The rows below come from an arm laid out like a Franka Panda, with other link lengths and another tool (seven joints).
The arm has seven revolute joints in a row. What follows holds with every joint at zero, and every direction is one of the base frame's.
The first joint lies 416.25 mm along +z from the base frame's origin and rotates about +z.
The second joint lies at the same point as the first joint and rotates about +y.
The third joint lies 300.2 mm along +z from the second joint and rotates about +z.
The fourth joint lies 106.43 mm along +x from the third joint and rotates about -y.
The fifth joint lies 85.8 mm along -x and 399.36 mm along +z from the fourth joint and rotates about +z.
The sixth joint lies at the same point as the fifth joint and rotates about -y.
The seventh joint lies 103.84 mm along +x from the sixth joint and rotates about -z.
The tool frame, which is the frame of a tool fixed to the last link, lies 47 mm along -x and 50 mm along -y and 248.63 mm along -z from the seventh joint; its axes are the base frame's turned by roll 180, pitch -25.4 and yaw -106.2 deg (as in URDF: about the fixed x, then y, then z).
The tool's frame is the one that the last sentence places.
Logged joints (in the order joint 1, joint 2, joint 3, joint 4, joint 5, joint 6, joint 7), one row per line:
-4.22, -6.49, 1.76, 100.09, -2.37, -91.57, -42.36
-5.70, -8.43, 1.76, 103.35, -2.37, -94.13, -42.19
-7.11, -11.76, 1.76, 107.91, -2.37, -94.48, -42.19
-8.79, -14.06, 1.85, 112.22, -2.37, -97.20, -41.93
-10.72, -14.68, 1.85, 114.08, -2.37, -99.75, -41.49
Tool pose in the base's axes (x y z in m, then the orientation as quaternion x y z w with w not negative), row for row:
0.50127, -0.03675, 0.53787, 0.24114, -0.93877, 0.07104, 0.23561
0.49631, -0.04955, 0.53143, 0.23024, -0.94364, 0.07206, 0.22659
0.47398, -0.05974, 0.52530, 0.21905, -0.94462, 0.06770, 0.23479
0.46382, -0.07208, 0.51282, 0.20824, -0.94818, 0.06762, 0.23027
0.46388, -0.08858, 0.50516, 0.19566, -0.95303, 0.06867, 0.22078
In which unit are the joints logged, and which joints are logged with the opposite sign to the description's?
The joints are logged in degrees. Opposite sign: joint 4, joint 6, joint 7.
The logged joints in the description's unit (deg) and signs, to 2 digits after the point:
-4.22, -6.49, 1.76, -100.09, -2.37, 91.57, 42.36
-5.70, -8.43, 1.76, -103.35, -2.37, 94.13, 42.19
-7.11, -11.76, 1.76, -107.91, -2.37, 94.48, 42.19
-8.79, -14.06, 1.85, -112.22, -2.37, 97.20, 41.93
-10.72, -14.68, 1.85, -114.08, -2.37, 99.75, 41.49

